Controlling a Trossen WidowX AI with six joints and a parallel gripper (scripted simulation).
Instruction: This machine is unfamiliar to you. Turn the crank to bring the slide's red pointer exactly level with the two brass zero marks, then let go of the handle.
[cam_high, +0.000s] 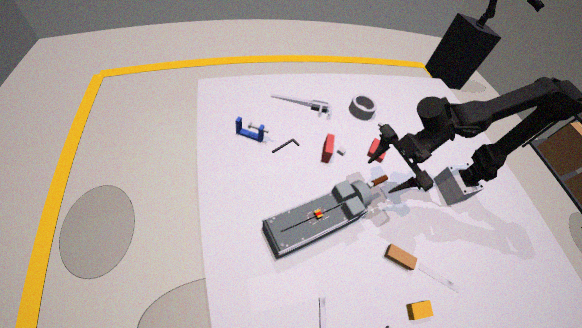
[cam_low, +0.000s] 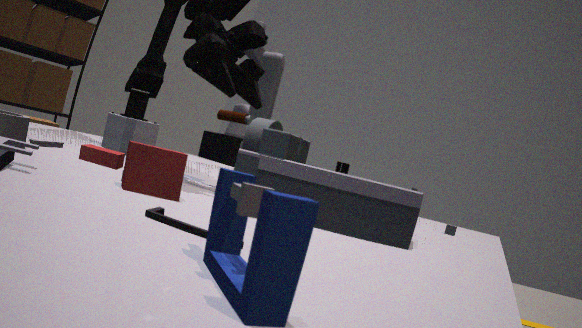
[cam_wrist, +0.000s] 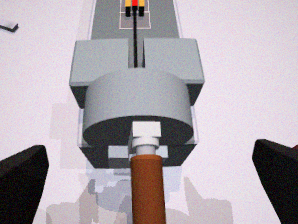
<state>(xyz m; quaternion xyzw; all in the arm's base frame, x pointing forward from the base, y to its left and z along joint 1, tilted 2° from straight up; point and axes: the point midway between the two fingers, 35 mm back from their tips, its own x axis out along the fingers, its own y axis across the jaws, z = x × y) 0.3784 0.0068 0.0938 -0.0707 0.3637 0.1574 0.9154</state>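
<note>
The crank handle is 20 mm behind my gripper tip, 10 mm to the right of it and 30 mm below it. Round my gripper tip: tan block 80 mm behind, 180 mm to the left, 130 mm below; then red pointer 150 mm ahead, 60 mm to the left, 60 mm below; then black hex key 180 mm ahead, 210 mm to the right, 140 mm below.
</note>
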